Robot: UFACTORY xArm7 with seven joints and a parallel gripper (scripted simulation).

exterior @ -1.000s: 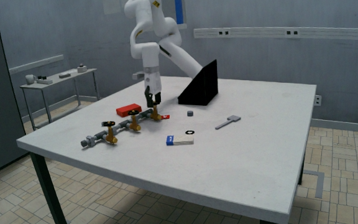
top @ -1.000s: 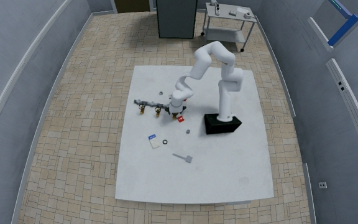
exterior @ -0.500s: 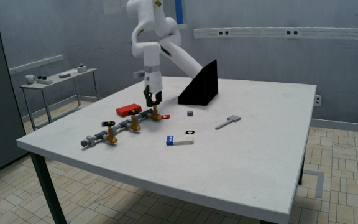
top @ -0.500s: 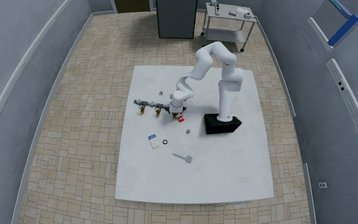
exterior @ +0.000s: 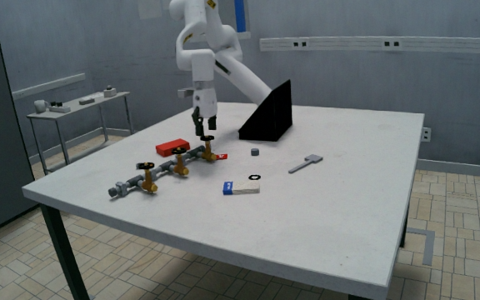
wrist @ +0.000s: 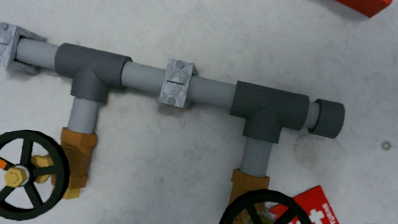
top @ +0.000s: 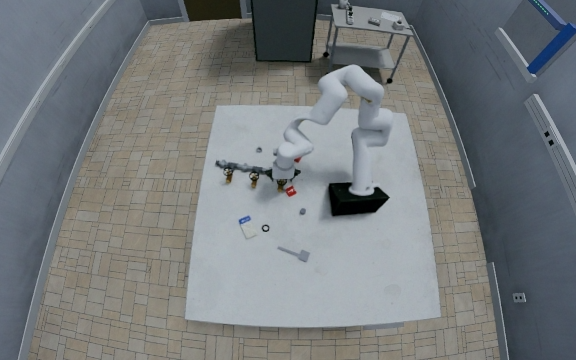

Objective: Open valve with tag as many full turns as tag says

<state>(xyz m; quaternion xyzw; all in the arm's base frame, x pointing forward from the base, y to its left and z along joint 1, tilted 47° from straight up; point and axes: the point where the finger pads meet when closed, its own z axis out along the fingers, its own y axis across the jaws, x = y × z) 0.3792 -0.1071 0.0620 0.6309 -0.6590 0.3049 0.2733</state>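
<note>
Right now my hand is 12 cm above the red tag, 4 cm past it and 3 cm to the right of it. Round my hand: white box: 20 cm to the left, 19 cm ahead, 12 cm below; then red block: 21 cm to the right, 11 cm below, 8 cm behind; then grey flat tool: 36 cm to the left, 12 cm below, 3 cm behind.
</note>
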